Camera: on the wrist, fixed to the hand. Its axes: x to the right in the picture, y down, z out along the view.
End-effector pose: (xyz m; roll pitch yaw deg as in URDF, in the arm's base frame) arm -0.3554 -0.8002 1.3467 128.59 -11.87 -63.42
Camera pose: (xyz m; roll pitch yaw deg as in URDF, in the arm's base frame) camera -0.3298 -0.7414 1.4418 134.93 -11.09 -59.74
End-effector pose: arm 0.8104 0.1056 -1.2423 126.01 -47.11 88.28
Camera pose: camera 0.7540 0.0205 -1.1900 129.33 -46.08 93.43
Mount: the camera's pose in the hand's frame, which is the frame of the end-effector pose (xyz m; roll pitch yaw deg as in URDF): -0.0207 0.0486 -0.1018 7.01 2.35 -2.84
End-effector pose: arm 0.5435 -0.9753 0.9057 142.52 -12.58 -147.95
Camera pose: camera 0.5934 -0.9716 1.0089 148.76 -12.69 -144.17
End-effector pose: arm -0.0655 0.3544 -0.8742 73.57 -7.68 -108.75
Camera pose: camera 0.0473 0.3403 -0.8593 80.49 -4.29 -107.29
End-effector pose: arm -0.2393 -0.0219 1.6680 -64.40 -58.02 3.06
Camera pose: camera -0.1721 -0.0892 1.6039 -51.70 -59.40 -3.52
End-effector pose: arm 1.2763 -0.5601 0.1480 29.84 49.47 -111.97
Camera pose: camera 1.3856 -0.5372 0.1221 35.24 52.90 -114.11
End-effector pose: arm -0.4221 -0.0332 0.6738 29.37 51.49 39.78
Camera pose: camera -0.5301 -0.0030 0.6496 34.60 54.91 37.48
